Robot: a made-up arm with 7 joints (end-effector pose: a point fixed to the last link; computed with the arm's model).
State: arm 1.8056 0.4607 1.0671 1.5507 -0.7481 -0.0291 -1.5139
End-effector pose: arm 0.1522 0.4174 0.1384 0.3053 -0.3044 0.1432 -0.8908
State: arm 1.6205 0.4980 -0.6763 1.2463 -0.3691 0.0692 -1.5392
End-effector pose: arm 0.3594 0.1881 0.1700 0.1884 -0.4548 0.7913 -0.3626
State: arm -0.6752 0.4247 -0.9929 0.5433 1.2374 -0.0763 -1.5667
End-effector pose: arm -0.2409 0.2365 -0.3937 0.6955 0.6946 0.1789 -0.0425
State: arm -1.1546 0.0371 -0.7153 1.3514 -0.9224 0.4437 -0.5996
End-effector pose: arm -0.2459 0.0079 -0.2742 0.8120 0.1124 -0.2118 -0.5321
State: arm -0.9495 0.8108 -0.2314 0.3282 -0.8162 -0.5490 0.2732
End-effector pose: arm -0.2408 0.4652 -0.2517 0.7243 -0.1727 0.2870 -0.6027
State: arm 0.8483 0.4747 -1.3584 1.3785 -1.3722 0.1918 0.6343
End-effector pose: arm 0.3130 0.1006 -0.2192 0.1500 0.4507 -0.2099 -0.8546
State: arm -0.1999 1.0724 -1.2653 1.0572 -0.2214 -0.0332 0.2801
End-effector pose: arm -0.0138 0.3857 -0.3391 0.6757 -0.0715 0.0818 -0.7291
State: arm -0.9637 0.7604 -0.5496 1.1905 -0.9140 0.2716 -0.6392
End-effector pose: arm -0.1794 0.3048 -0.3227 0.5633 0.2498 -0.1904 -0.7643
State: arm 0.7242 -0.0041 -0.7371 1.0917 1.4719 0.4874 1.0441
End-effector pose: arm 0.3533 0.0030 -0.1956 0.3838 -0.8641 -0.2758 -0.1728
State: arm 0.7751 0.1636 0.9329 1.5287 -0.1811 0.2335 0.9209
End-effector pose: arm 0.2723 0.3379 -0.1032 0.5231 0.0339 -0.8514 0.0151
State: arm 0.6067 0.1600 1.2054 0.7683 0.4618 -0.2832 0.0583
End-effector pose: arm 0.2742 0.3279 -0.3056 0.3796 0.0664 -0.6459 0.6591
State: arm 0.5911 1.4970 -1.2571 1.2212 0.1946 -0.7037 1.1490
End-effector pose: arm 0.1662 0.4694 -0.1407 0.5952 -0.1852 -0.0849 -0.7773
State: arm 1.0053 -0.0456 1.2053 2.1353 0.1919 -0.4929 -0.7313
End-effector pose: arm 0.1883 0.2810 -0.0460 0.3379 -0.2133 0.6088 -0.6854
